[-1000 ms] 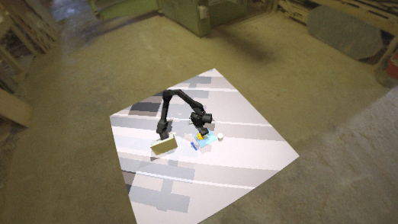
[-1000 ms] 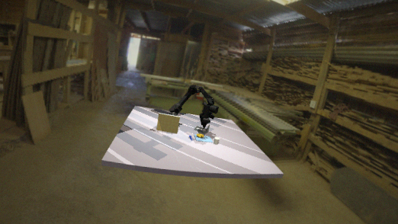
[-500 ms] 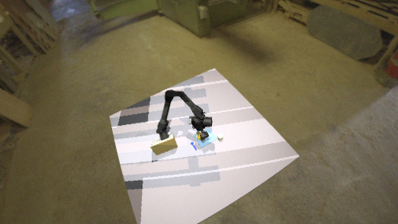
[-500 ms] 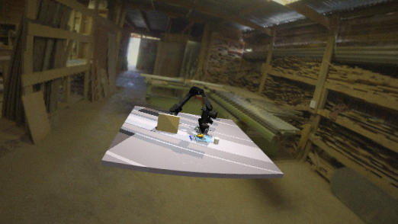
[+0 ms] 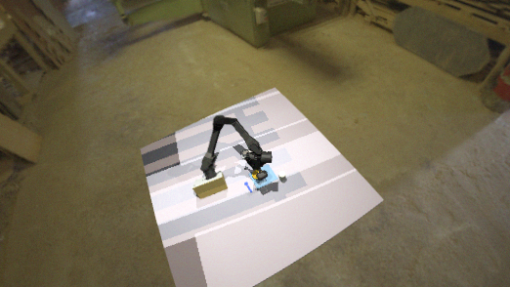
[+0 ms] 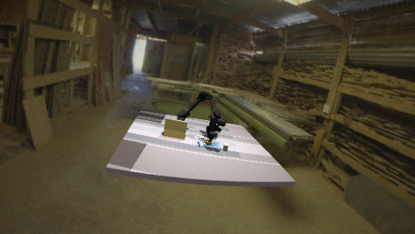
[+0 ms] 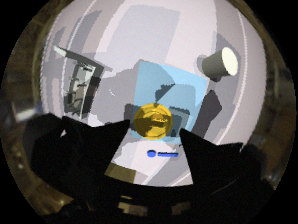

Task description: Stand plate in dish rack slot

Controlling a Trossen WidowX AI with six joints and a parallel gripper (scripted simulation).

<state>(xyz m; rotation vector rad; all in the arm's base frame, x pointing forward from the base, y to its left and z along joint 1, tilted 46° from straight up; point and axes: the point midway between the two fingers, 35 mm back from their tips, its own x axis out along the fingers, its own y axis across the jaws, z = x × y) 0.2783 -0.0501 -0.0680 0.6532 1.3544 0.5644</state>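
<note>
Now: the plate 2 cm below my gripper tip. The rest, counted from my gripper tip: light blue mat (2 cm ahead, 2 cm to the right, 3 cm below); then blue spoon (10 cm behind, 3 cm to the right, 3 cm below); then cup (13 cm ahead, 10 cm to the right, 1 cm below).
</note>
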